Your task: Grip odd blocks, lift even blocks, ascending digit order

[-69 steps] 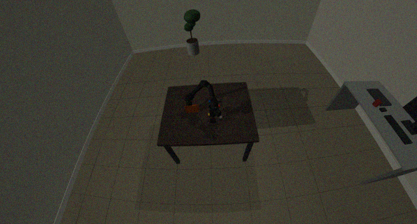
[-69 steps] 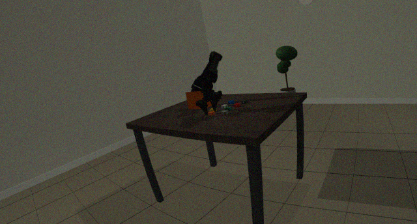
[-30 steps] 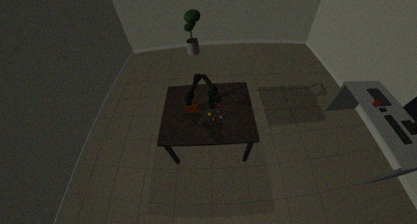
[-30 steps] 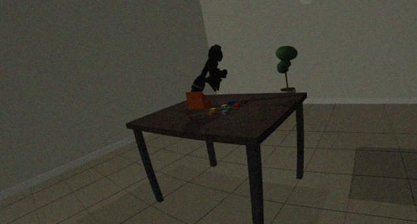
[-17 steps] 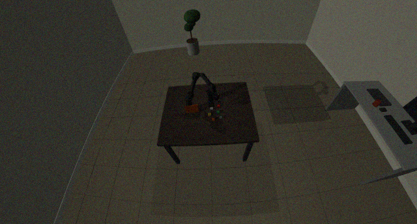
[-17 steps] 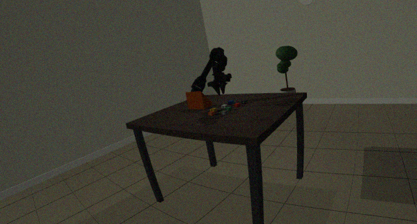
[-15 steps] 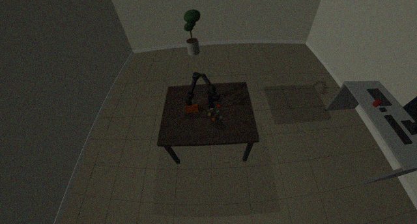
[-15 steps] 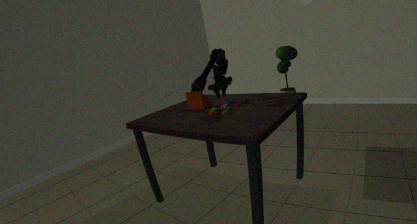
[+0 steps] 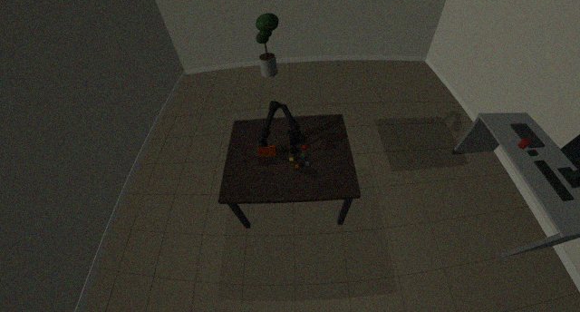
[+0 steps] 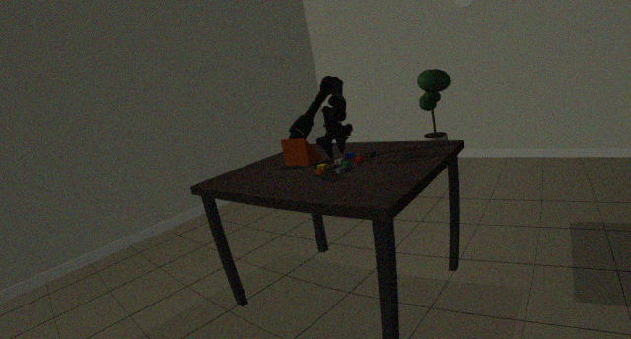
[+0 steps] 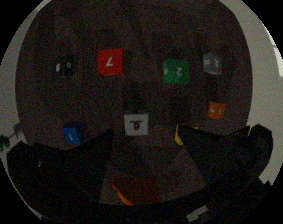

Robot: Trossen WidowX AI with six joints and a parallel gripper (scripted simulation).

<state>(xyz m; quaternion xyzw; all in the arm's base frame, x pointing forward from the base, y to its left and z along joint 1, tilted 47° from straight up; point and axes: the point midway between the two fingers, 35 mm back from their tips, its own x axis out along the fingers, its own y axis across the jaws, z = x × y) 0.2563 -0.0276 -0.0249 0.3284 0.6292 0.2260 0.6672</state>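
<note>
The white block lies 1 cm to the left of my gripper tip and 3 cm below it. The rest, counted from my gripper tip: green block: 7 cm ahead, 6 cm to the right, 3 cm below; red block: 9 cm ahead, 3 cm to the left, 3 cm below; yellow block: 4 cm behind, 7 cm to the right, 3 cm below.
</note>
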